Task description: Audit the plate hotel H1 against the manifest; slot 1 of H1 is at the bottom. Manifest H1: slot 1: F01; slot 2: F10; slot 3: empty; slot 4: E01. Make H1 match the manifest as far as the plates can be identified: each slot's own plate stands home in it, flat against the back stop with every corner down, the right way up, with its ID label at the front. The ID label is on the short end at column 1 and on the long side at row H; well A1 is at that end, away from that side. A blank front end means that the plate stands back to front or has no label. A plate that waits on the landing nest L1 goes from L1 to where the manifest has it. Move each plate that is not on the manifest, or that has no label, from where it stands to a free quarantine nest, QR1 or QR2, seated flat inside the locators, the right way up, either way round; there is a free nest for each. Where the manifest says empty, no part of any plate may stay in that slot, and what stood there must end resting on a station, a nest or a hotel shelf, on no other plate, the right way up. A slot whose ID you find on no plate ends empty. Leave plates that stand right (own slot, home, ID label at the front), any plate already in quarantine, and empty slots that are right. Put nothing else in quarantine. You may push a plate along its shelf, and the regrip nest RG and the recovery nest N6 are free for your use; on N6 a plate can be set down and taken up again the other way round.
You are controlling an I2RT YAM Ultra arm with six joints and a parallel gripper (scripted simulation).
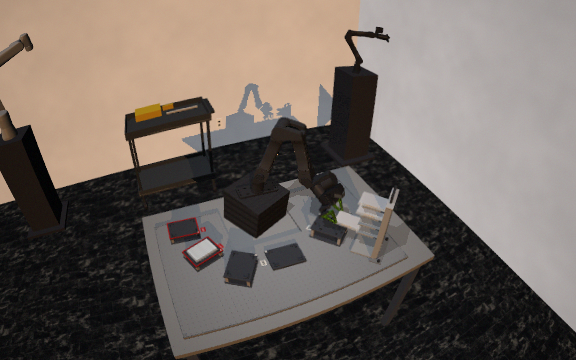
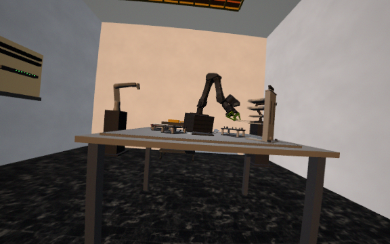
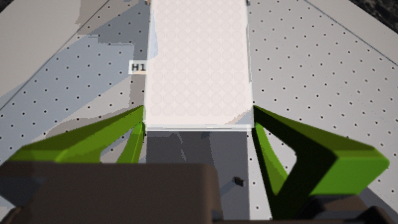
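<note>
Right now the white plate is 40 mm ahead of my hand, 30 mm to the left of it and 10 mm below it. The rest, counted from my hand: A1 mark 120 mm behind, 70 mm below, 20 mm to the right; then dark regrip nest 80 mm below, 30 mm behind, 20 mm to the right; then RG tag 130 mm below, 110 mm behind, 90 mm to the right.
</note>
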